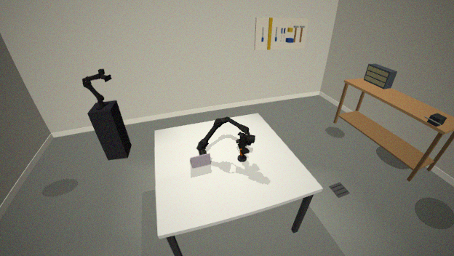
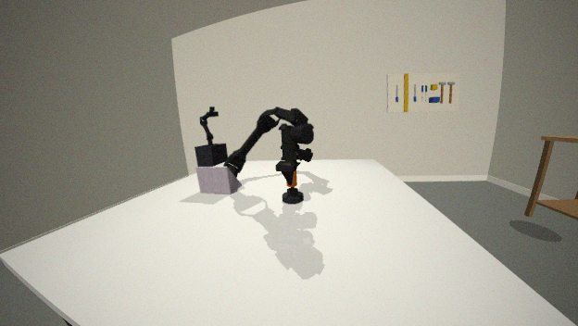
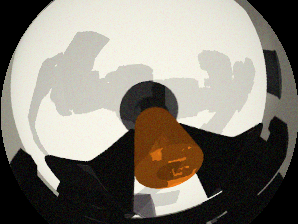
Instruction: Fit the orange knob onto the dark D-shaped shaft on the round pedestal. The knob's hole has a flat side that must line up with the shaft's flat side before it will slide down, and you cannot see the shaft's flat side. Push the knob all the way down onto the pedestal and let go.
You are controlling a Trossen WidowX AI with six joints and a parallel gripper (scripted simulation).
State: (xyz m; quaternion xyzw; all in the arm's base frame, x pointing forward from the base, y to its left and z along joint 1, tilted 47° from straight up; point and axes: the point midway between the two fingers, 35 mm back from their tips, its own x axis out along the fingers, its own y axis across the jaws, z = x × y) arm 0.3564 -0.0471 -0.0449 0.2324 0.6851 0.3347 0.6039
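Right now the orange knob is 2 cm above my gripper tip. Round my gripper tip: dark round pedestal 4 cm below.
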